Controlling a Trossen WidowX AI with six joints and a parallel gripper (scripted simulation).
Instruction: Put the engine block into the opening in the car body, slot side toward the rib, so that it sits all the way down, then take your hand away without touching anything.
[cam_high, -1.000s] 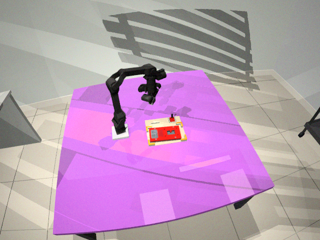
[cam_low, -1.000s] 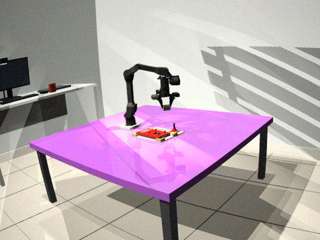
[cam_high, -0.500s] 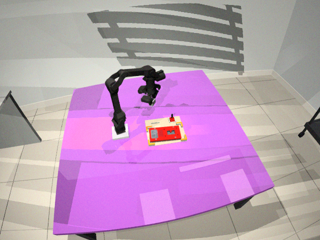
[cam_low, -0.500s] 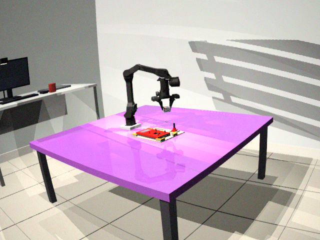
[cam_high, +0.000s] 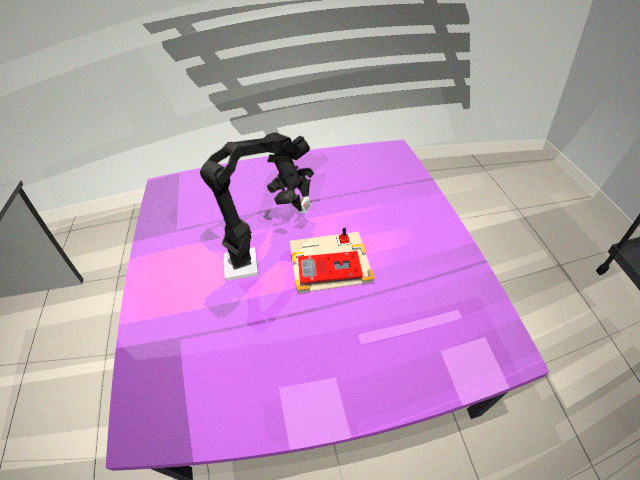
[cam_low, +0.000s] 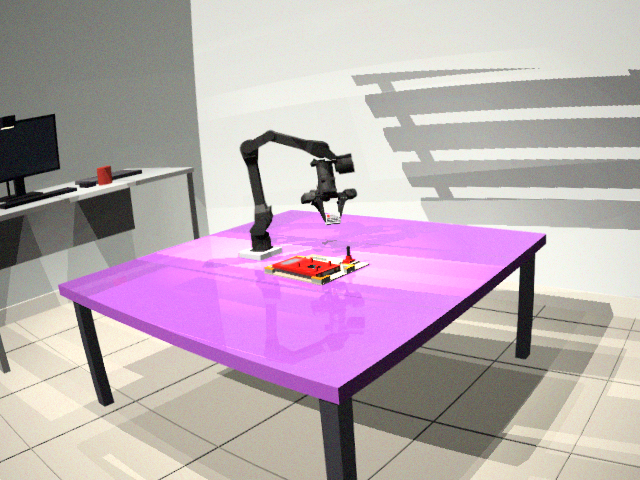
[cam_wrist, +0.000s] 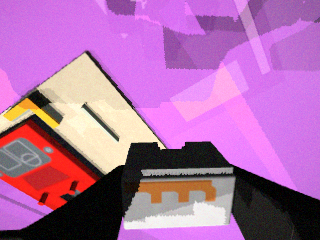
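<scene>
Now: the grey engine block right at my gripper tip.
</scene>
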